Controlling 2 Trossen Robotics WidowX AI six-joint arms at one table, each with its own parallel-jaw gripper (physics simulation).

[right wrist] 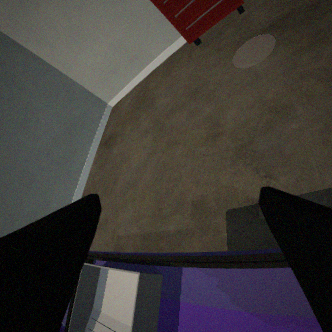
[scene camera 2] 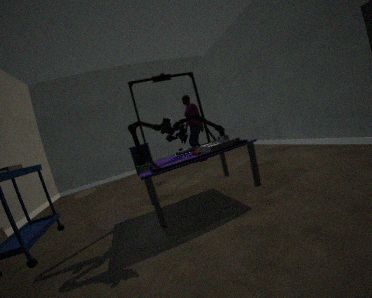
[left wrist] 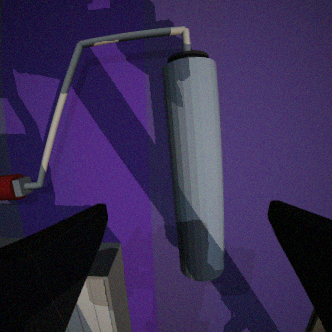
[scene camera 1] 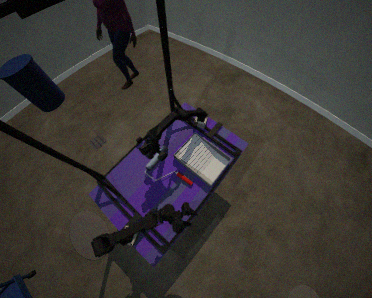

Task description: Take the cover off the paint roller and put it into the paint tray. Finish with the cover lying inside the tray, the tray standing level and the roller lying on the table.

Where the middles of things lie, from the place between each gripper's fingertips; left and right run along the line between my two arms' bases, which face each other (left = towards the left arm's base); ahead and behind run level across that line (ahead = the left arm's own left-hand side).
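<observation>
White paint tray (scene camera 1: 202, 158): 31 cm ahead of my left hand, 19 cm to the left of it, 10 cm below it. Grey roller cover (left wrist: 190, 84): 1 cm to the left of my left hand, 2 cm behind it, 10 cm below it.
Relative to my right hand, the grey roller cover is 26 cm to the left, 47 cm behind and 23 cm below. The white paint tray is 44 cm to the left of my right hand, 15 cm behind it and 22 cm below it.
</observation>
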